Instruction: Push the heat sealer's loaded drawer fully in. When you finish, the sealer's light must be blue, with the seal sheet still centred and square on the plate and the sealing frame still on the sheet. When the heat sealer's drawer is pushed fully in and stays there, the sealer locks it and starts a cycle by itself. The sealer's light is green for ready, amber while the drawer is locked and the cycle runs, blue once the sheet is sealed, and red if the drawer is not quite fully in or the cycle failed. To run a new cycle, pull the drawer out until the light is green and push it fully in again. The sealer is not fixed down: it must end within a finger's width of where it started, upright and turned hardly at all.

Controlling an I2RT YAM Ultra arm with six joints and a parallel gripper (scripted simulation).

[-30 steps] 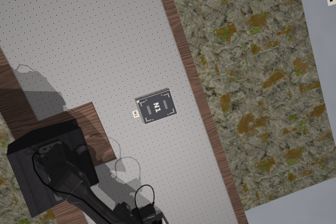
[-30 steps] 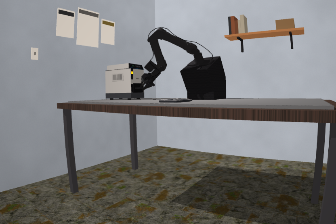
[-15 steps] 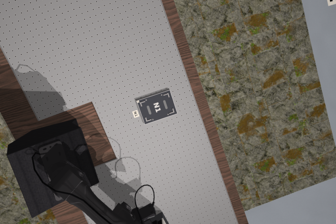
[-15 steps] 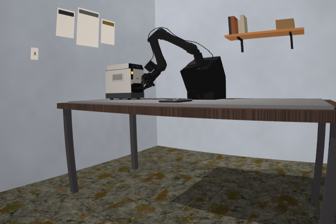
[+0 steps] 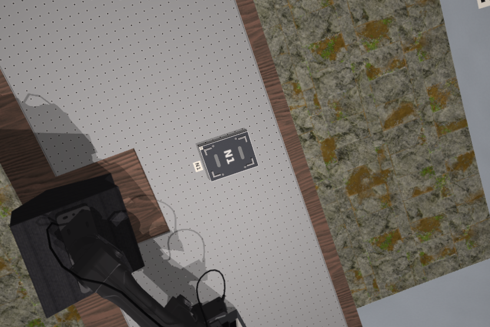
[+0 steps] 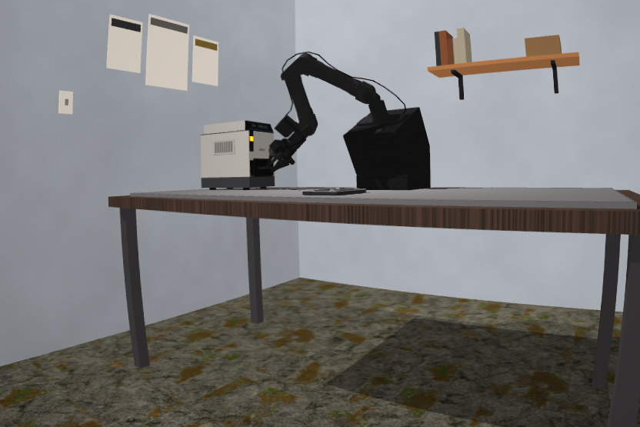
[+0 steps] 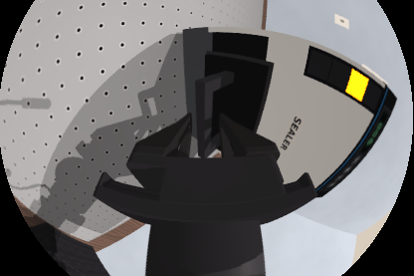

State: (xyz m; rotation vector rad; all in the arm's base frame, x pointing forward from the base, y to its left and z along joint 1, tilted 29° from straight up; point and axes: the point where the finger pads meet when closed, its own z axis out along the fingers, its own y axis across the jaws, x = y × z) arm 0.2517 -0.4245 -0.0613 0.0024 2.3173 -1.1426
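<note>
My gripper is now 100 mm to the left of the sealer drawer, 20 mm short of it and 10 mm above it. From my hand the other things lie so: label tag (500 mm to the left, 90 mm below, 90 mm ahead).
</note>
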